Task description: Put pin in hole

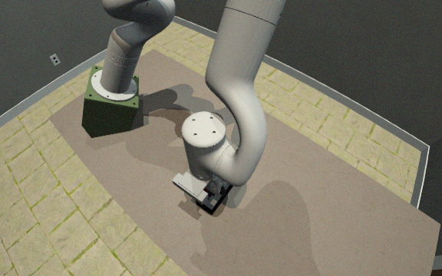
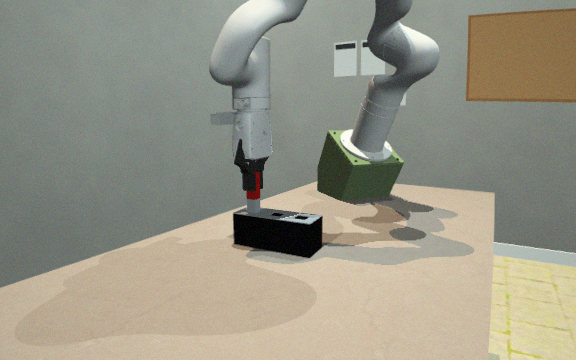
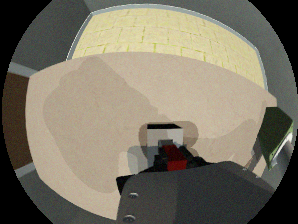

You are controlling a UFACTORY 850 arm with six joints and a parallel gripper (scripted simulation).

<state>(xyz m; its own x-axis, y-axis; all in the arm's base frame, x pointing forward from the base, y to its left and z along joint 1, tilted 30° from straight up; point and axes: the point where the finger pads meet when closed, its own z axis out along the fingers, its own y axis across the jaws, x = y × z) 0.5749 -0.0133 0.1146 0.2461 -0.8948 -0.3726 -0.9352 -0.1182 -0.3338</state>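
Right now the pin is 1 cm below my hand. Also, from my hand: black block (2 cm behind, 6 cm to the left, 11 cm below).
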